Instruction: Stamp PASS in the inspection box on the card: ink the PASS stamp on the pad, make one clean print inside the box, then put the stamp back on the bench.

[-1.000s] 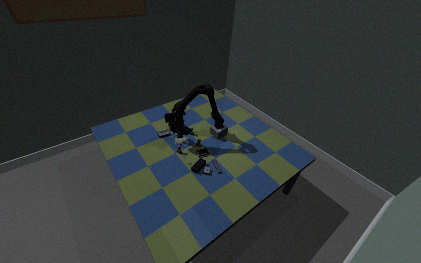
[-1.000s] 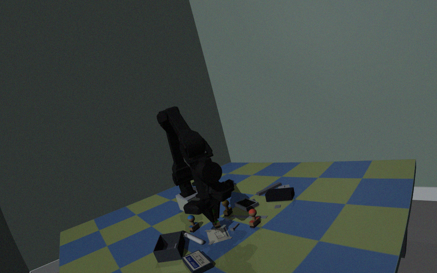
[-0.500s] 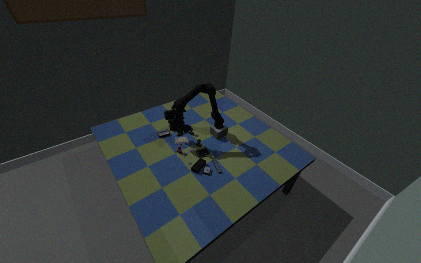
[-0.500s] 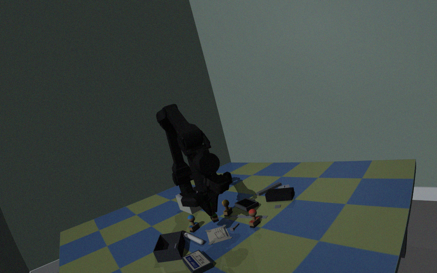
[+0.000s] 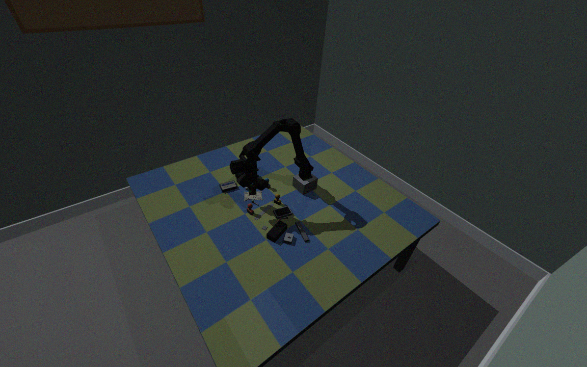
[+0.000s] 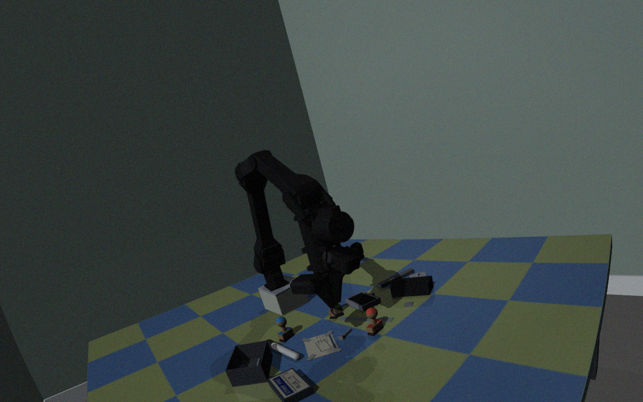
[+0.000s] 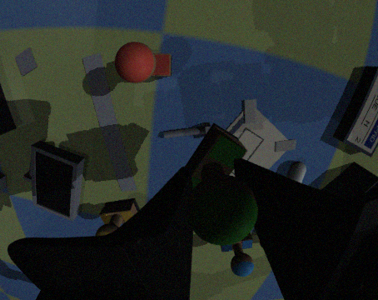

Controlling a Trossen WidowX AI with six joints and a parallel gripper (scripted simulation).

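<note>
My gripper tip is now 40 mm short of the red-knobbed stamp, 60 mm to the right of it and 70 mm above it. Also, from my gripper tip: grey ruler 30 mm behind, 90 mm to the left, 90 mm below; green-knobbed stamp right at my gripper tip; inspection card 20 mm behind, 50 mm to the right, 90 mm below.
</note>
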